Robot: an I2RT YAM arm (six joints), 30 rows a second.
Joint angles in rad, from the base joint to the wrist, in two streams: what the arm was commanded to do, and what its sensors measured. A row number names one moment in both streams.
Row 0, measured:
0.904, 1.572, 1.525, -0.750, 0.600, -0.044
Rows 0 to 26, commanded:
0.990, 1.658, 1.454, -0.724, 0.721, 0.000
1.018, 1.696, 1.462, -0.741, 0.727, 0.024
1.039, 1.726, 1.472, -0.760, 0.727, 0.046
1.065, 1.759, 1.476, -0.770, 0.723, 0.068
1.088, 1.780, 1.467, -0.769, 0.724, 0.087
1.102, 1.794, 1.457, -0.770, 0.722, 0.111
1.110, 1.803, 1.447, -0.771, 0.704, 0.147
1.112, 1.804, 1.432, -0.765, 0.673, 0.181
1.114, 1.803, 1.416, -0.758, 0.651, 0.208
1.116, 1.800, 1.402, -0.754, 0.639, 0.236
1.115, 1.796, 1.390, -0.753, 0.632, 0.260
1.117, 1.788, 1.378, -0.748, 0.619, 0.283
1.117, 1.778, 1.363, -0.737, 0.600, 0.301
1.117, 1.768, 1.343, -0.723, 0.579, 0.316
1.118, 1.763, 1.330, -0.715, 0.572, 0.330
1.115, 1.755, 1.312, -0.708, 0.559, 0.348
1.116, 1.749, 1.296, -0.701, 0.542, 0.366
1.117, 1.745, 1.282, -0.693, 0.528, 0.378
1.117, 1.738, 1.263, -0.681, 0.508, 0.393
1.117, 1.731, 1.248, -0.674, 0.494, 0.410
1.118, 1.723, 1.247, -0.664, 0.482, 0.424
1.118, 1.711, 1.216, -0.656, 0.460, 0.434
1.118, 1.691, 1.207, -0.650, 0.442, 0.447
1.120, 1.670, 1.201, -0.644, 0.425, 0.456
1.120, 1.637, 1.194, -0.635, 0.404, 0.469
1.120, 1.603, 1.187, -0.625, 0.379, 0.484
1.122, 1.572, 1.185, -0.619, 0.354, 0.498
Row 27, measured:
1.116, 1.672, 1.192, -0.665, 0.440, 0.425
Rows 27 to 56, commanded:
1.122, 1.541, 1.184, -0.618, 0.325, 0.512
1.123, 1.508, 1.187, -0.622, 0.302, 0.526
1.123, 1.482, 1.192, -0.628, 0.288, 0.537
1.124, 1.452, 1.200, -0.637, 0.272, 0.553
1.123, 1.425, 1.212, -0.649, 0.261, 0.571
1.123, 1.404, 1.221, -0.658, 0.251, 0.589
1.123, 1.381, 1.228, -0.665, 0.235, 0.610
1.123, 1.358, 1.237, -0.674, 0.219, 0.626
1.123, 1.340, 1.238, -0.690, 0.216, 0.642
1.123, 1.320, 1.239, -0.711, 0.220, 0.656
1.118, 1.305, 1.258, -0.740, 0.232, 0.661
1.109, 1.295, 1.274, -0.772, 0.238, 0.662
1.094, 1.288, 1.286, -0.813, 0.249, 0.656
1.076, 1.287, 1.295, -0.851, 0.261, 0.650
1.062, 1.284, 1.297, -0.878, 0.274, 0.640
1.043, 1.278, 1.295, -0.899, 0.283, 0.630
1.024, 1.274, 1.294, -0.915, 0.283, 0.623
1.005, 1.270, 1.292, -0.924, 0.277, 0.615
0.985, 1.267, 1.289, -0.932, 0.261, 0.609
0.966, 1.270, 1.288, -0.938, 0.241, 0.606
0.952, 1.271, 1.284, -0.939, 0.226, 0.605
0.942, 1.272, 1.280, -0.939, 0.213, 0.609
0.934, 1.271, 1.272, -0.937, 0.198, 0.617
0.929, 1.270, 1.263, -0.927, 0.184, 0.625
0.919, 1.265, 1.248, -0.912, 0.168, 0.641
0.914, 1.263, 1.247, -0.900, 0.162, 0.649
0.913, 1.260, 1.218, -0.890, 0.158, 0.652
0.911, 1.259, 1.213, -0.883, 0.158, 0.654
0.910, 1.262, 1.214, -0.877, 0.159, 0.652
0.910, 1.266, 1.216, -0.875, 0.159, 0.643
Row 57, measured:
0.913, 1.274, 1.233, -0.880, 0.184, 0.630
